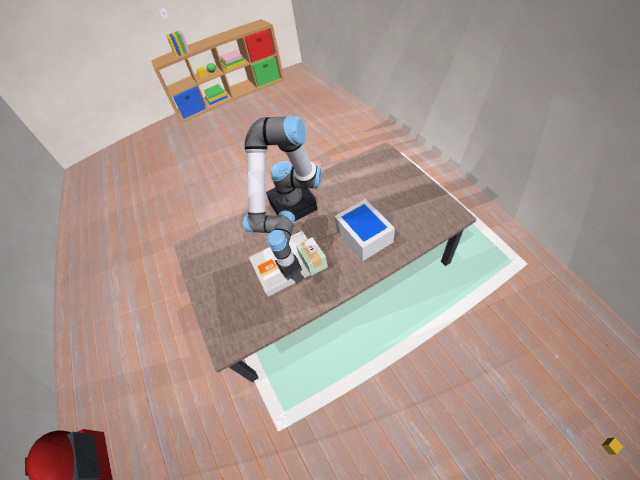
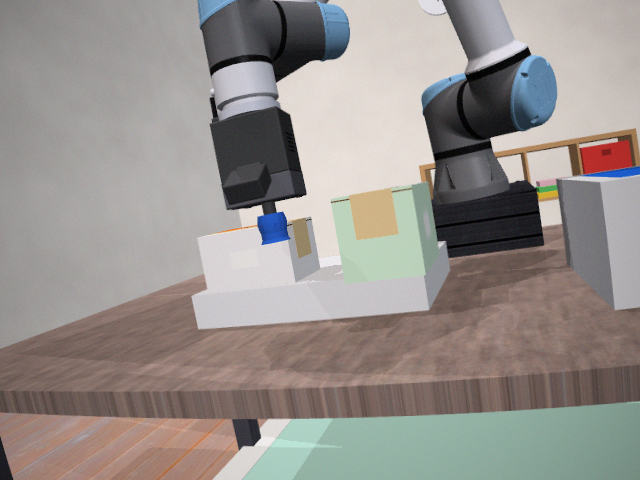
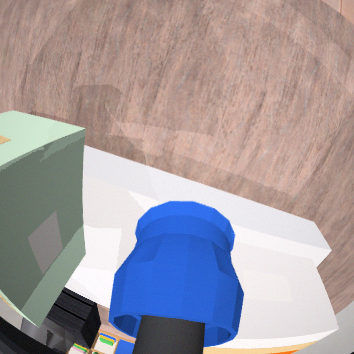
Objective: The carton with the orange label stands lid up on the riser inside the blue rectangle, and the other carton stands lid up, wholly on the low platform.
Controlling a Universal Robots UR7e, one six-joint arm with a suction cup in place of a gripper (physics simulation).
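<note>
The white carton with the orange label (image 1: 266, 267) (image 2: 242, 260) (image 3: 295, 305) stands lid up on the low platform (image 1: 281, 287) (image 2: 310, 302) (image 3: 260, 218). The pale green carton (image 1: 318, 259) (image 2: 413, 248) (image 3: 40, 185) stands on the same platform with its tan tape and white label on top. My suction cup (image 2: 275, 241) (image 3: 185, 212) points down before the white carton's front face. Its rim is below that carton's top edge, and the face shows below the rim. Nothing hangs from the cup. The riser (image 1: 377, 246) (image 2: 620, 237) bears a blue rectangle (image 1: 364, 222) (image 2: 622, 172).
The green carton stands close beside my tool, across a narrow gap from the white carton. The arm's black base (image 1: 292, 204) (image 2: 491, 227) is behind the platform. The riser stands apart on the table (image 1: 248, 320) (image 2: 336, 361). A shelf unit (image 1: 217, 39) stands by the wall.
</note>
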